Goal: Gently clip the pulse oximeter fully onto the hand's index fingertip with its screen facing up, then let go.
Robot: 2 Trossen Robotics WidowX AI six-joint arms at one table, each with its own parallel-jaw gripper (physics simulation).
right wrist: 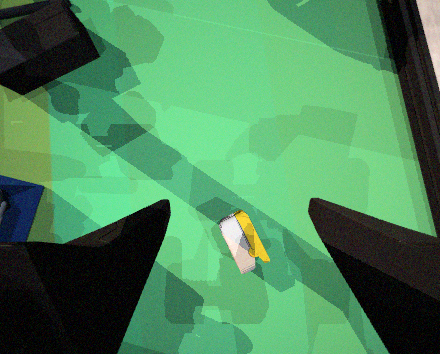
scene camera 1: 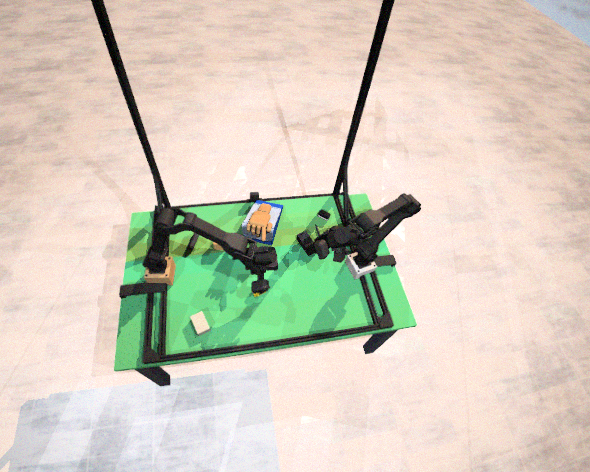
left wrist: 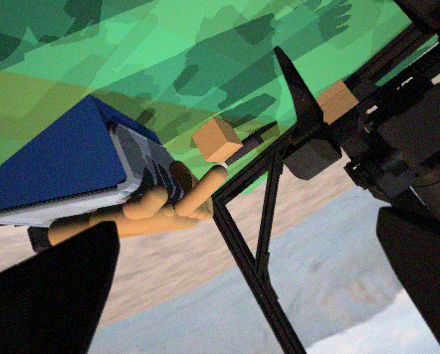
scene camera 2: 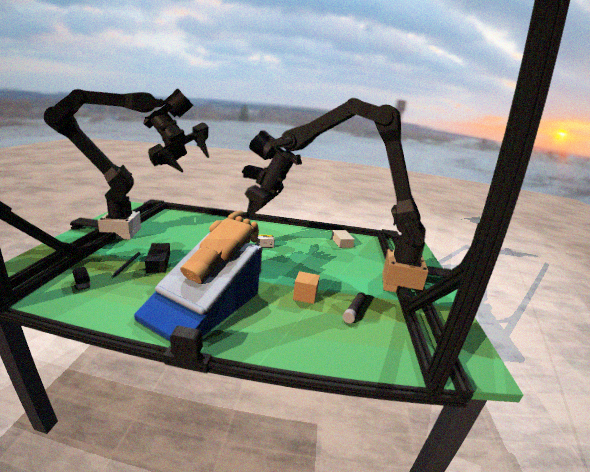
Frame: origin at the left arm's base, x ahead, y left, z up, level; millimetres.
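Seen in the pictures: left gripper, fingertip midpoint: (scene camera 1: 309, 244) (left wrist: 248, 227) (scene camera 2: 195, 164); right gripper, fingertip midpoint: (right wrist: 239, 205) (scene camera 1: 269, 278) (left wrist: 320, 6) (scene camera 2: 252, 212); left arm's base, link origin: (scene camera 1: 362, 260) (scene camera 2: 119, 215); right arm's base, link origin: (scene camera 1: 158, 266) (scene camera 2: 407, 259).
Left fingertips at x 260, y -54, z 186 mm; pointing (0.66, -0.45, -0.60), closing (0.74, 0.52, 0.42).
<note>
Pixels of each thing's top centre, then the offset from my left fingertips to it.
- white-and-yellow pulse oximeter, top centre: (right wrist: 244, 243) (scene camera 2: 265, 236) (scene camera 1: 258, 288) dx +212, dy +12, dz -213 mm
- cream block, top centre: (scene camera 2: 343, 234) (scene camera 1: 199, 322) dx +476, dy +70, dz -215 mm
- orange block, top centre: (left wrist: 224, 153) (scene camera 2: 307, 278) dx +304, dy -270, dz -195 mm
- dark cylinder, top centre: (left wrist: 243, 156) (scene camera 2: 356, 301) (scene camera 1: 193, 238) dx +411, dy -330, dz -218 mm
- black box, top centre: (right wrist: 25, 37) (scene camera 2: 157, 251) (scene camera 1: 307, 241) dx -77, dy -139, dz -210 mm
- pen, top centre: (right wrist: 12, 7) (scene camera 2: 126, 262) dx -157, dy -166, dz -236 mm
- small black item, top centre: (scene camera 2: 80, 271) (scene camera 1: 324, 213) dx -228, dy -266, dz -212 mm
The white-and-yellow pulse oximeter (scene camera 1: 256, 294) (scene camera 2: 266, 242) (right wrist: 238, 245) lies on the green table, apart from the hand; I cannot make out its screen. My right gripper (right wrist: 239, 205) is open and empty above it, and the oximeter shows between the two fingers in the right wrist view. The orange-tan hand (scene camera 1: 260, 218) (scene camera 2: 225, 240) (left wrist: 145, 220) rests on the sloping white pad of a blue wedge (scene camera 2: 240, 285) (left wrist: 60, 160) (right wrist: 29, 220), fingers toward the raised end. My left gripper (scene camera 2: 194, 163) (left wrist: 248, 227) is open and empty, high above the table on the left in scene camera 2.
A cream block (scene camera 1: 200, 323) (scene camera 2: 343, 238) lies near the far frame bar in scene camera 2. An orange block (scene camera 2: 306, 288) (left wrist: 212, 142) and dark cylinder (scene camera 2: 356, 306) lie right of the wedge there. A black box (scene camera 2: 157, 258) (right wrist: 45, 45), pen (scene camera 2: 126, 265) and small black item (scene camera 2: 81, 278) lie left.
</note>
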